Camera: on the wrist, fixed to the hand. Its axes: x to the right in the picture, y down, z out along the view.
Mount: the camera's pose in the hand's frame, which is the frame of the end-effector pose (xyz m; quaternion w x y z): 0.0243 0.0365 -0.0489 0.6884 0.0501 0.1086 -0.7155
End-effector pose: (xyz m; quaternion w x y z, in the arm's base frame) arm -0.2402 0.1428 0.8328 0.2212 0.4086 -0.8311 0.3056
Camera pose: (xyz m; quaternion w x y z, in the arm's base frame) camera -0.2780 0.1808 0.8708 0.4407 0.8538 -0.2404 0.1381
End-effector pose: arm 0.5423 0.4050 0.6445 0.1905 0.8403 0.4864 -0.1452
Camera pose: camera 0.5888 0.4295 0.6839 0.0677 -0.2557 -0.9494 0.1694
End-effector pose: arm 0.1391 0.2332 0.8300 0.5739 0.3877 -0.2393 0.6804
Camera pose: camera 0.0905 0.2771 0.8253 0.8885 0.3930 0.2091 0.1119
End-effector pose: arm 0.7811 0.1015 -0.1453 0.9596 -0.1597 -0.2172 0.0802
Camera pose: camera 0.8213 0.1278 -0.1900 0.7495 0.0848 -0.1555 -0.6378
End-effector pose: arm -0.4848 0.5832 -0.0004 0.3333 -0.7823 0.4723 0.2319
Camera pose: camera -0.5042 0.5207 0.0049 0.3833 -0.8849 -0.1868 -0.1875
